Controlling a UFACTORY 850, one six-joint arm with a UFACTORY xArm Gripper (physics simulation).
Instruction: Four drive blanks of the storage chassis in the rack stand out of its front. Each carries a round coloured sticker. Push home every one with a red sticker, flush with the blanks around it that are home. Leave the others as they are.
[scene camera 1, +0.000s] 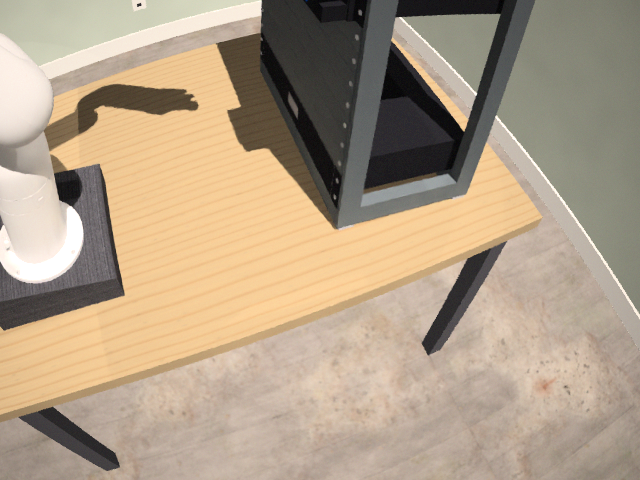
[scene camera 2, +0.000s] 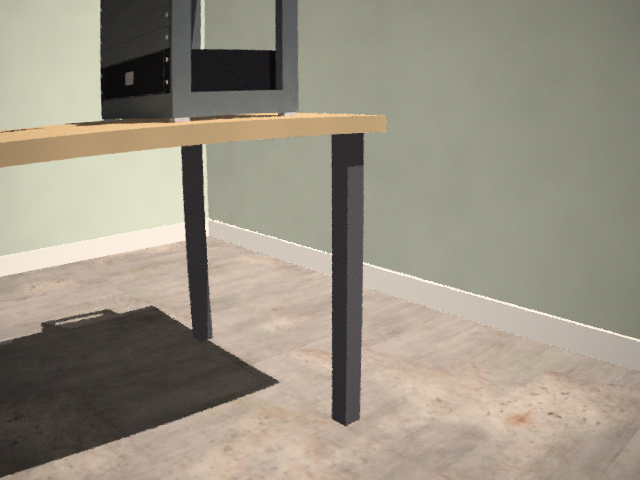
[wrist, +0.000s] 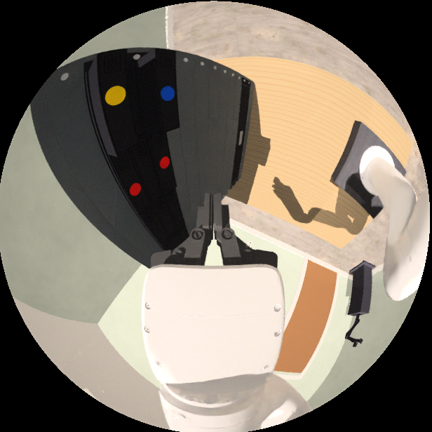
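In the wrist view, the chassis front carries a yellow sticker (wrist: 115, 95), a blue sticker (wrist: 167, 93) and two red stickers, an inner one (wrist: 164, 162) and an outer one (wrist: 135, 189). The yellow-stickered blank stands out, with its grey side wall showing. The blue-stickered blank stands out a little, as far as its edge shows. The two red-stickered blanks show no side walls and look level with the blanks around them. My gripper (wrist: 213, 201) is shut and empty, in front of the rack beside the red-stickered blanks. It does not show in the scene views.
The grey rack (scene camera 1: 361, 129) (scene camera 2: 180, 51) stands on the wooden table (scene camera 1: 206, 232) (scene camera 2: 356, 124). The foot of a protruding blank (scene camera 1: 331, 11) shows at the top of scene camera 1. The arm's dark base block (scene camera 1: 98, 232) (wrist: 348, 150) stands on the table, away from the rack.
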